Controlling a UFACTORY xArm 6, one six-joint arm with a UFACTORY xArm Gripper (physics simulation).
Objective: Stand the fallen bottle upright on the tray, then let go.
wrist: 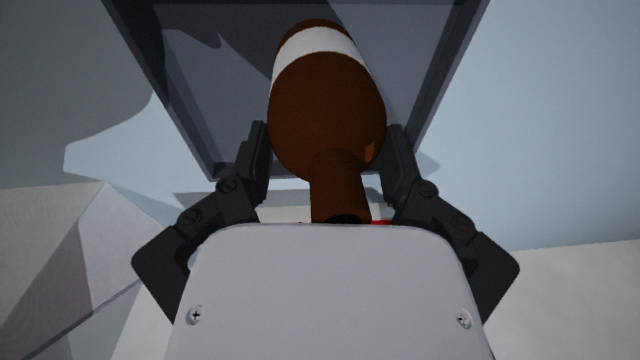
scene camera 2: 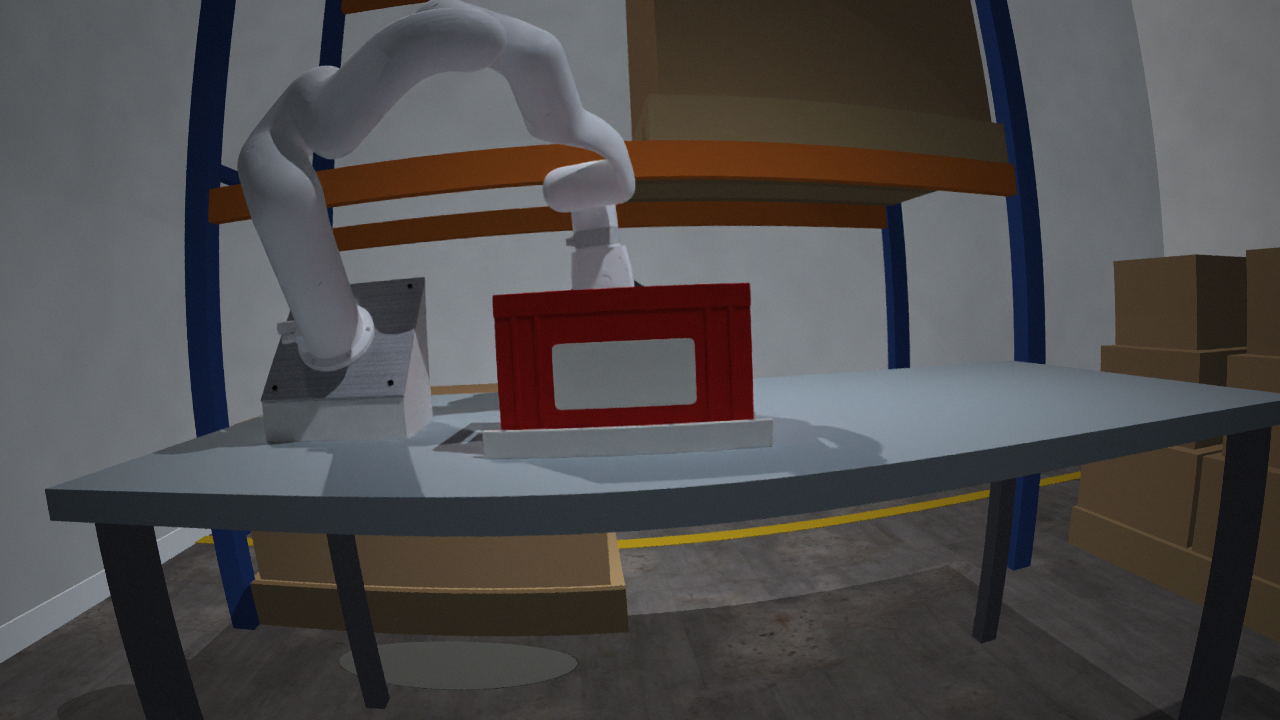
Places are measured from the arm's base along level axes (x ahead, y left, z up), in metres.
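Pixels of known places: gripper, fingertip midpoint: (wrist: 326, 139); arm's base, link origin: (wrist: 1, 317) (scene camera 2: 336, 338).
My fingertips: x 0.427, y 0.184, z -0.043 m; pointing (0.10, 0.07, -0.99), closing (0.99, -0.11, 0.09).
Ahead of a thing's pixels: the offset from my fingertips to its top centre. "pt": to the spot under its first point. Level surfaces: height alone.
The brown bottle {0.007 m left, 0.001 m ahead, 0.065 m up} (wrist: 325, 105) with a white label band is between the fingers of my gripper (wrist: 326, 139) in the wrist view. The fingers press on both sides of its wide body, and its open neck points toward the gripper body. The bottle's base is over the dark grey tray {pt 0.002 m left, 0.115 m back, 0.089 m down} (wrist: 192, 90), inside its raised rims as seen from here. The bottle looks close to upright. I cannot tell whether its base touches the tray floor. In the scene view the bottle, the tray and my fingers are hidden behind the red crate.
A red crate {0.327 m right, 0.021 m back, 0.081 m up} (scene camera 2: 626, 324) with a pale panel stands on a low white block {pt 0.430 m right, 0.037 m back, 0.076 m down} (scene camera 2: 626, 438) in front of the gripper. The arm's grey base (scene camera 2: 340, 416) is at the left of the table {0.095 m down} (scene camera 2: 939, 402). An orange and blue rack (scene camera 2: 805, 162) stands behind the table.
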